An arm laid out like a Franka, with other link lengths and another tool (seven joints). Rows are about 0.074 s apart.
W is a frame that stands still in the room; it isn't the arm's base.
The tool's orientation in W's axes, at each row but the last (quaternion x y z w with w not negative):
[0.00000, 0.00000, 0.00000, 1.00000]
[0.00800, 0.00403, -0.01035, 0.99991]
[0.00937, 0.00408, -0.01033, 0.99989]
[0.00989, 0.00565, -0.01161, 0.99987]
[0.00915, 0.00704, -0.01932, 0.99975]
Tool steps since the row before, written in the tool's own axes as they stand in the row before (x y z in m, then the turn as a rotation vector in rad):
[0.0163, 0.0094, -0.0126, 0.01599, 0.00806, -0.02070]
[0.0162, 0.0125, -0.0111, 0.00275, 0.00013, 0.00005]
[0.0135, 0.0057, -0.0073, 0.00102, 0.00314, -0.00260]
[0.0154, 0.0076, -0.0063, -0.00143, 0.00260, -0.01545]
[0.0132, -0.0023, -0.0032, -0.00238, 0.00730, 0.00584]
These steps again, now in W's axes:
[0.0163, 0.0094, -0.0126, 0.01599, 0.00806, -0.02070]
[0.0164, 0.0123, -0.0110, 0.00275, 0.00007, 0.00003]
[0.0136, 0.0056, -0.0073, 0.00106, 0.00317, -0.00255]
[0.0155, 0.0074, -0.0063, -0.00154, 0.00294, -0.01538]
[0.0131, -0.0027, -0.0034, -0.00201, 0.00728, 0.00600]

